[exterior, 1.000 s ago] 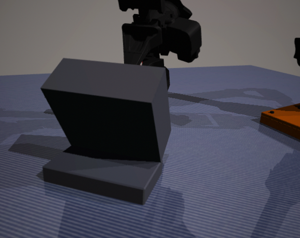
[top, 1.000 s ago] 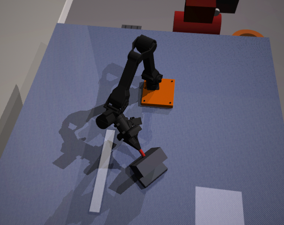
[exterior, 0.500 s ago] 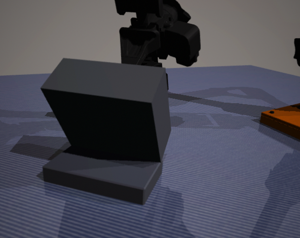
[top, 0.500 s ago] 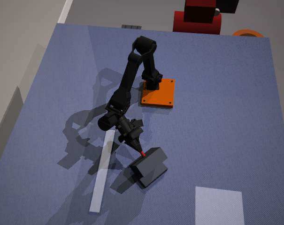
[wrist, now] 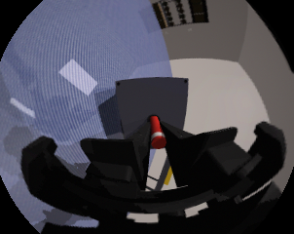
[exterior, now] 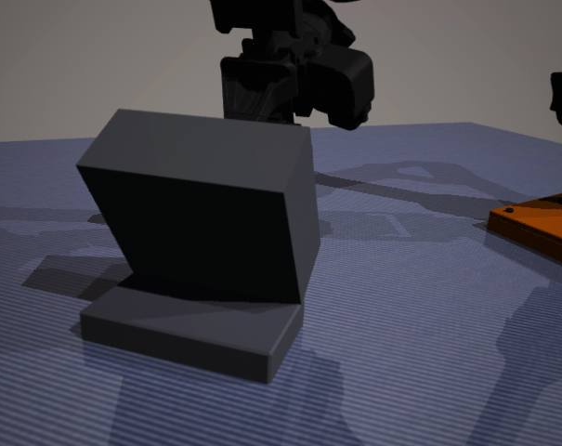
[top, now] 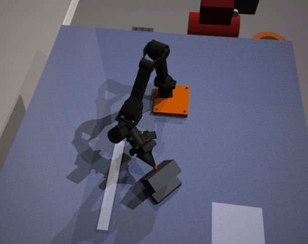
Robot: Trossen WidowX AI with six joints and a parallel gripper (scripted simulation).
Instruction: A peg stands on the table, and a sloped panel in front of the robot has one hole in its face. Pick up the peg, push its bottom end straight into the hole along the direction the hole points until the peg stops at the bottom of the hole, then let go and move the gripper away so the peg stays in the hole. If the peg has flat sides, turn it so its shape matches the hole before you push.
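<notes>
My gripper tip is 1 cm to the left of the red peg, 1 cm below it and 1 cm past it. Round my gripper tip: dark grey panel: 3 cm ahead, 2 cm to the left, 2 cm below.
</notes>
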